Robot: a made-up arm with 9 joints. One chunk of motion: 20 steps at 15 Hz.
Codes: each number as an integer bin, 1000 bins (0 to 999) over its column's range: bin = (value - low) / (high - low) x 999, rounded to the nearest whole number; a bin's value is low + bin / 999 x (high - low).
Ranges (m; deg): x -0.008..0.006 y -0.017..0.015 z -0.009..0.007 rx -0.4..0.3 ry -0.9..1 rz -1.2..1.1
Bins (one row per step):
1: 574 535 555 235 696 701
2: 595 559 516 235 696 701
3: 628 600 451 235 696 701
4: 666 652 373 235 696 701
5: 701 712 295 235 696 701
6: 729 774 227 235 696 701
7: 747 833 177 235 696 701
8: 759 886 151 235 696 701
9: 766 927 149 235 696 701
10: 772 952 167 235 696 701
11: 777 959 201 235 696 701
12: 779 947 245 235 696 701
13: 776 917 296 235 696 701
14: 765 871 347 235 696 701
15: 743 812 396 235 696 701
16: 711 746 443 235 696 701
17: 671 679 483 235 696 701
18: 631 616 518 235 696 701
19: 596 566 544 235 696 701
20: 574 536 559 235 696 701
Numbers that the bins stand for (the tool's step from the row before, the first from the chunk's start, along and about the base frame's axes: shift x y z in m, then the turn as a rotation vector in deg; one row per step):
1: 0.00004 0.00014 -0.00011 -0.235 0.424 0.414
2: 0.00034 0.00091 -0.00074 -0.235 0.424 0.414
3: 0.00080 0.00222 -0.00178 -0.235 0.424 0.414
4: 0.00133 0.00388 -0.00303 -0.235 0.424 0.414
5: 0.00182 0.00581 -0.00428 -0.235 0.424 0.414
6: 0.00222 0.00779 -0.00536 -0.235 0.424 0.414
7: 0.00247 0.00968 -0.00617 -0.235 0.424 0.414
8: 0.00264 0.01138 -0.00658 -0.235 0.424 0.414
9: 0.00273 0.01269 -0.00661 -0.235 0.424 0.414
10: 0.00282 0.01349 -0.00633 -0.235 0.424 0.414
11: 0.00289 0.01372 -0.00578 -0.235 0.424 0.414
12: 0.00292 0.01333 -0.00508 -0.235 0.424 0.414
13: 0.00287 0.01237 -0.00426 -0.235 0.424 0.414
14: 0.00272 0.01090 -0.00344 -0.235 0.424 0.414
15: 0.00241 0.00901 -0.00266 -0.235 0.424 0.414
16: 0.00196 0.00690 -0.00190 -0.235 0.424 0.414
17: 0.00140 0.00475 -0.00126 -0.235 0.424 0.414
18: 0.00084 0.00273 -0.00070 -0.235 0.424 0.414
19: 0.00035 0.00113 -0.00029 -0.235 0.424 0.414
20: 0.00004 0.00017 -0.00005 -0.235 0.424 0.414

